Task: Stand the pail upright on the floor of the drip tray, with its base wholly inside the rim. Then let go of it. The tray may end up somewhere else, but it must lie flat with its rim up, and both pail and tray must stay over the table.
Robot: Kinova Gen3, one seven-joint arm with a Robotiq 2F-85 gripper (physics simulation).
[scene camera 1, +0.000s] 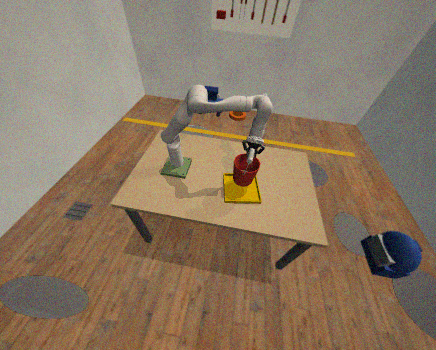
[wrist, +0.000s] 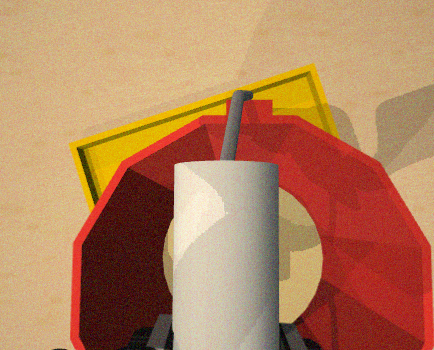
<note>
In view: a yellow drip tray (scene camera 1: 233,193) and a red pail (scene camera 1: 245,168).
The yellow drip tray shows as well in the wrist view (wrist: 299,92).
</note>
